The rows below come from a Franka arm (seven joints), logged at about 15 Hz.
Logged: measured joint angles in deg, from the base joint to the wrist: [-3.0 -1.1 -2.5 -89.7 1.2 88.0 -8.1]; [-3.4 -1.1 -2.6 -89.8 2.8 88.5 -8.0]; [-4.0 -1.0 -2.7 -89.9 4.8 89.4 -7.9]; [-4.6 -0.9 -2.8 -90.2 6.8 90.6 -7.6]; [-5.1 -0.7 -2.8 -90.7 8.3 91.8 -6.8]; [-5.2 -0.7 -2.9 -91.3 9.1 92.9 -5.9]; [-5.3 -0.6 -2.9 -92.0 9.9 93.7 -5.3]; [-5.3 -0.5 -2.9 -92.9 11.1 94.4 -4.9]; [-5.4 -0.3 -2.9 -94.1 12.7 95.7 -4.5]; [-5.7 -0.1 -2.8 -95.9 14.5 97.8 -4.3]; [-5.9 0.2 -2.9 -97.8 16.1 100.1 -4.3]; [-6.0 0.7 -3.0 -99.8 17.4 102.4 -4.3]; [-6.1 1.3 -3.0 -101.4 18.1 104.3 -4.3]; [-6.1 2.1 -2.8 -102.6 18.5 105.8 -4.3]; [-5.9 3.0 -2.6 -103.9 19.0 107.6 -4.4]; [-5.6 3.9 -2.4 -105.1 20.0 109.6 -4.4]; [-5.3 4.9 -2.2 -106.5 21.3 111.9 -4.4]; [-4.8 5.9 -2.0 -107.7 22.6 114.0 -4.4]
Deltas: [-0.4 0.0 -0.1 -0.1 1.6 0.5 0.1]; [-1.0 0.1 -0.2 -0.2 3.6 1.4 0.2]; [-1.6 0.2 -0.3 -0.5 5.6 2.6 0.5]; [-2.1 0.4 -0.3 -1.0 7.1 3.8 1.3]; [-2.2 0.4 -0.4 -1.6 7.9 4.9 2.2]; [-2.3 0.5 -0.4 -2.3 8.7 5.7 2.8]; [-2.3 0.6 -0.4 -3.2 9.9 6.4 3.2]; [-2.4 0.8 -0.4 -4.4 11.5 7.7 3.6]; [-2.7 1.0 -0.3 -6.2 13.3 9.8 3.8]; [-2.9 1.3 -0.4 -8.1 14.9 12.1 3.8]; [-3.0 1.8 -0.5 -10.1 16.2 14.4 3.8]; [-3.1 2.4 -0.5 -11.7 16.9 16.3 3.8]; [-3.1 3.2 -0.3 -12.9 17.3 17.8 3.8]; [-2.9 4.1 -0.1 -14.2 17.8 19.6 3.7]; [-2.6 5.0 0.1 -15.4 18.8 21.6 3.7]; [-2.3 6.0 0.3 -16.8 20.1 23.9 3.7]; [-1.8 7.0 0.5 -18.0 21.4 26.0 3.7]
